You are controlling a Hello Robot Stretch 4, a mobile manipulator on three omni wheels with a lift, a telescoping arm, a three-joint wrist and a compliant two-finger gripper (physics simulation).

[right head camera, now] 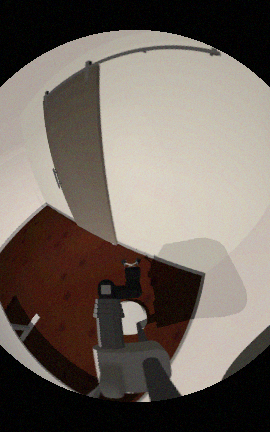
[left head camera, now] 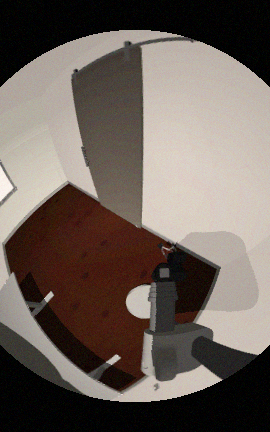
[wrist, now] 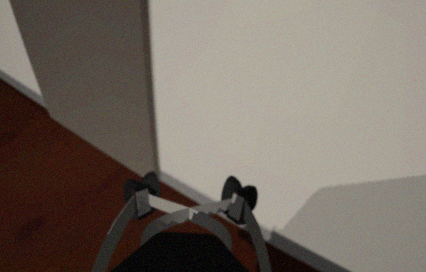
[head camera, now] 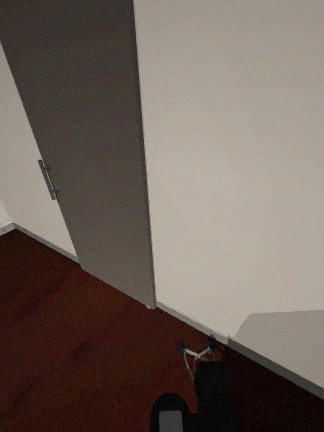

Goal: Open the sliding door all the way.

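A tall grey-brown sliding door hangs in front of a pale wall. Its bar handle is upright near the door's left edge; the handle does not show in the wrist view. A dark rail runs above the door and on to the right. My gripper is open with nothing between its fingers. It is low, right of the door's bottom right corner, and apart from the door and handle.
The pale wall extends right of the door, with a grey baseboard at its foot. A white round object is on the floor beside my arm. A white panel with brackets stands at the lower left.
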